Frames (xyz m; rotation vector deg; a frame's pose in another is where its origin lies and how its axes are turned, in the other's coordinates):
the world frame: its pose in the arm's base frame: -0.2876 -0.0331 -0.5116 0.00 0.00 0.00
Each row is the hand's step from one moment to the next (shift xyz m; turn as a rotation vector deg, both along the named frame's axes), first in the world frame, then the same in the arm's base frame.
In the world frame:
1: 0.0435 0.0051 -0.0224 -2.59 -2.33 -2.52
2: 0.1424 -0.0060 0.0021 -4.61 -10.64 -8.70
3: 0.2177 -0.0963 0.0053 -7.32 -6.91 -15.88
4: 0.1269 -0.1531 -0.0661 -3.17 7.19 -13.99
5: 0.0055 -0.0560 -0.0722 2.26 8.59 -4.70
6: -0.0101 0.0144 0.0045 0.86 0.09 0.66
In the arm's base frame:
1: 0.0435 0.0051 -0.0224 -2.59 -2.33 -2.52
2: 0.1424 -0.0060 0.0021 -4.61 -10.64 -8.70
3: 0.2177 -0.0963 0.0053 -7.32 -6.91 -15.88
4: 0.1269 -0.1531 -0.0661 -3.17 7.19 -13.99
5: 0.0055 -0.0560 -0.0722 2.26 8.59 -4.70
6: -0.0101 0.0144 0.0045 0.86 0.09 0.66

